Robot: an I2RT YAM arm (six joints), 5 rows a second.
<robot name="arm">
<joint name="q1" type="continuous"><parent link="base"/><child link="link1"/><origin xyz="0.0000 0.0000 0.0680" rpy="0.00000 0.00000 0.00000"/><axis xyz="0 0 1"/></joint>
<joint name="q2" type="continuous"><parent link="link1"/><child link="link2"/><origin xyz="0.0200 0.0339 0.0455" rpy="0.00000 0.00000 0.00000"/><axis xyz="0 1 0"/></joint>
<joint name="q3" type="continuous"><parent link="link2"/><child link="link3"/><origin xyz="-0.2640 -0.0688 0.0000" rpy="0.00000 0.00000 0.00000"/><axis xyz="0 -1 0"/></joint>
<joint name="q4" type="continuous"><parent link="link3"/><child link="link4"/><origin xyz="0.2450 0.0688 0.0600" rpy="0.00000 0.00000 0.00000"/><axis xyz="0 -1 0"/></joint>
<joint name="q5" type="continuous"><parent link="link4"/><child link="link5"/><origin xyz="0.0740 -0.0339 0.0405" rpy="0.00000 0.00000 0.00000"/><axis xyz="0 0 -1"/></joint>
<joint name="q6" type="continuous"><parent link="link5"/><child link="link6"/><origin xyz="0.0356 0.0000 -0.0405" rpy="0.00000 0.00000 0.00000"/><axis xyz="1 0 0"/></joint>
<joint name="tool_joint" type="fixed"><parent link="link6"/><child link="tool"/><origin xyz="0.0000 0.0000 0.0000" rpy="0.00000 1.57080 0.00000"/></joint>
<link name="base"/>
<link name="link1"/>
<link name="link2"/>
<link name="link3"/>
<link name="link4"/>
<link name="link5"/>
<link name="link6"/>
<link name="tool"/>
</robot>
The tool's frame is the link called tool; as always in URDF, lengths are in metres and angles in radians. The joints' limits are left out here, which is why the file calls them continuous.
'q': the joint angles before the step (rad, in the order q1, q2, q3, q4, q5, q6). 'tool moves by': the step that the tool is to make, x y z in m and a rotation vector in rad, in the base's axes. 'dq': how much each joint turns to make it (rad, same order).
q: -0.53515, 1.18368, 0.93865, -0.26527, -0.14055, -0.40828
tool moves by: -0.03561, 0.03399, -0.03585, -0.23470, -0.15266, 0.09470
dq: 0.05198, -0.24071, -0.35238, 0.34106, 0.01054, -0.13790
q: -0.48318, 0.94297, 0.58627, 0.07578, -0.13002, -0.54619
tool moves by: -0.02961, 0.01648, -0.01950, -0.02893, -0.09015, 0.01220
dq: 0.00188, -0.18397, -0.17460, 0.08576, -0.01378, 0.01347
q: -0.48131, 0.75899, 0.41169, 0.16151, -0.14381, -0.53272
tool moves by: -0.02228, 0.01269, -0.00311, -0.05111, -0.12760, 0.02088
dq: 0.00118, -0.17382, -0.10333, 0.06804, -0.02114, 0.01143
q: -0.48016, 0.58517, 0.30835, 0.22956, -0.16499, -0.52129
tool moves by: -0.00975, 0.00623, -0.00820, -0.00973, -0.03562, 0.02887
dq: 0.00003, -0.08525, -0.05752, 0.00964, -0.02905, 0.00711
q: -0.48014, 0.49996, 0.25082, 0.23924, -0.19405, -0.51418
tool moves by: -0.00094, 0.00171, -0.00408, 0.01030, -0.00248, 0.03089
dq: 0.00003, -0.01098, -0.01686, 0.00544, -0.03096, 0.01019
